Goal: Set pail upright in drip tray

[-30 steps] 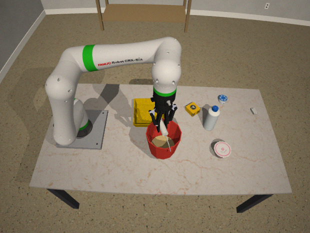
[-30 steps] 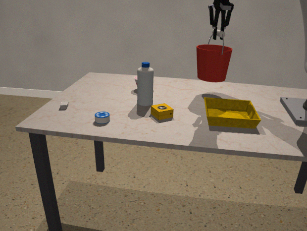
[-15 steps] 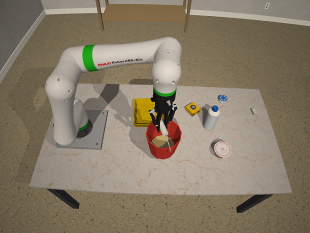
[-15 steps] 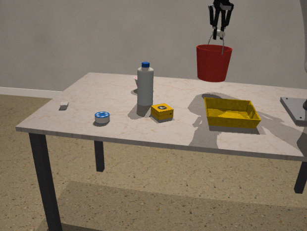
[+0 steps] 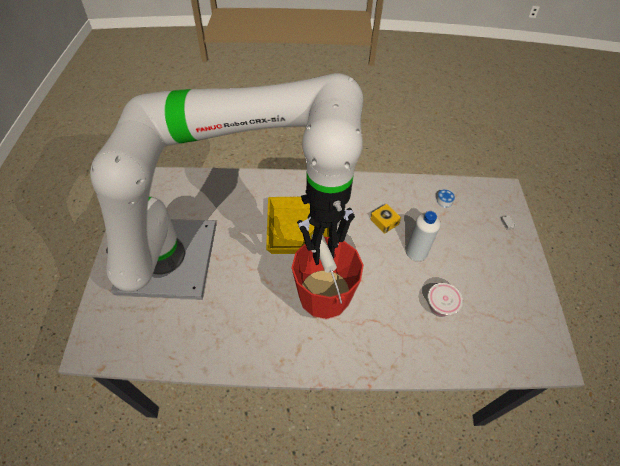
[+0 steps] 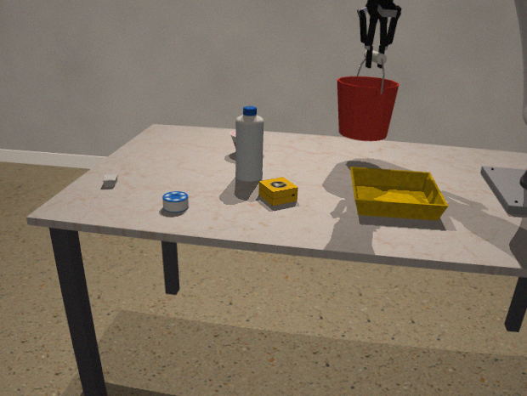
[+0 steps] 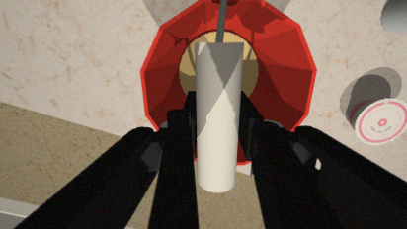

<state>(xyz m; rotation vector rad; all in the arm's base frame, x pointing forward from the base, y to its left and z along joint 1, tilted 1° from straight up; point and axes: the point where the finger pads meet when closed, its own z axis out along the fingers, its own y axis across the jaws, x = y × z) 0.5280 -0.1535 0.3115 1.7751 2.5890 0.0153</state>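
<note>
Now: hand 10 cm above the red pail and 1 cm short of it. From my hand the other things lie so: white bottle 33 cm ahead, 24 cm to the left, 24 cm below; then drip tray 32 cm below, 31 cm to the left, 8 cm behind; then pink-rimmed round dish 39 cm ahead, 29 cm below, 3 cm to the left.
</note>
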